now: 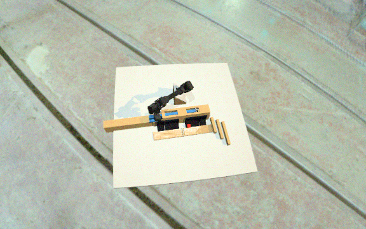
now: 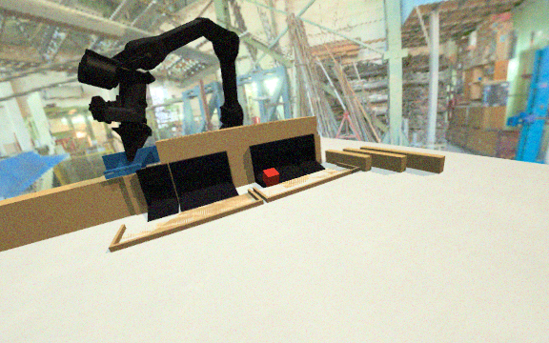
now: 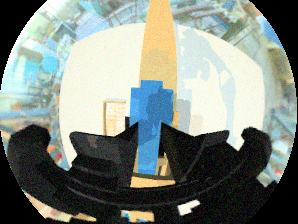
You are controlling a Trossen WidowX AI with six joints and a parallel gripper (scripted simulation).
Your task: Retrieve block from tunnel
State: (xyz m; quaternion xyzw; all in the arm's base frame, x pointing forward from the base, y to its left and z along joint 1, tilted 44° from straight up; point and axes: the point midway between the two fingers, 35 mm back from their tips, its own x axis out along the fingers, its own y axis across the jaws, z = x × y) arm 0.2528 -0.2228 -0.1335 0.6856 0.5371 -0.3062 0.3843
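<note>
My gripper tip is 20 mm short of the wooden tunnel, 40 mm to the right of it and 50 mm above it. From my gripper tip the other things lie so: small red block (80 mm ahead, 310 mm to the left, 100 mm below).
</note>
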